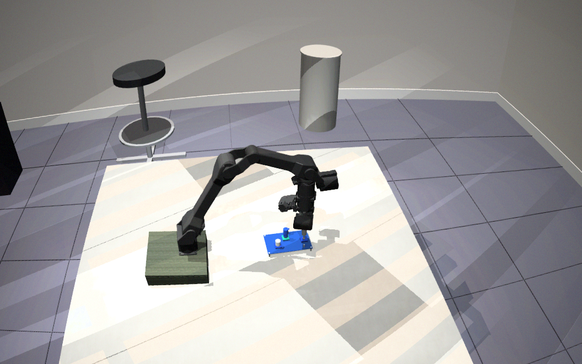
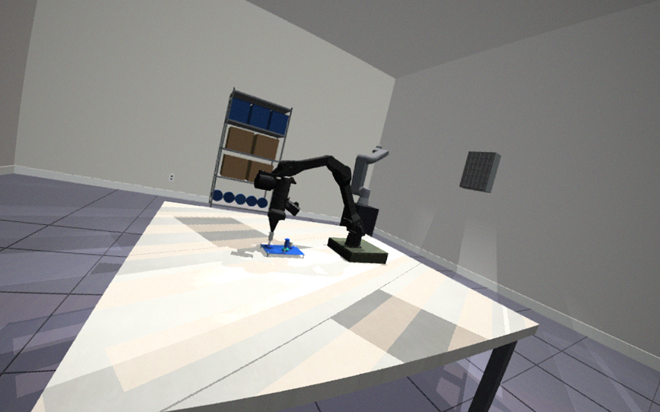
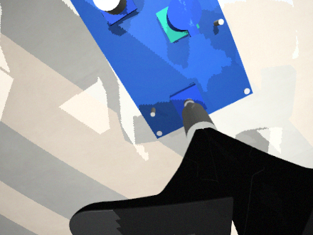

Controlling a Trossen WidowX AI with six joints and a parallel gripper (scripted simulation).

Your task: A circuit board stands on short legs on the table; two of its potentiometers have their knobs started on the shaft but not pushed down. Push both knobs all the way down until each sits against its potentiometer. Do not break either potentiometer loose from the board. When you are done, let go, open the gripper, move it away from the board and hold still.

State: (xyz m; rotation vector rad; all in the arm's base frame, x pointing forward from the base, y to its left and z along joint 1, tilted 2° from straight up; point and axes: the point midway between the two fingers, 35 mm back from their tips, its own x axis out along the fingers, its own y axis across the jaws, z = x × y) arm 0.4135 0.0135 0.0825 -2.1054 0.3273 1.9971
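Right now the grey knob is 10 mm below my gripper tip. Also, from my gripper tip: dark blue knob 60 mm behind, 20 mm to the left, 30 mm below.
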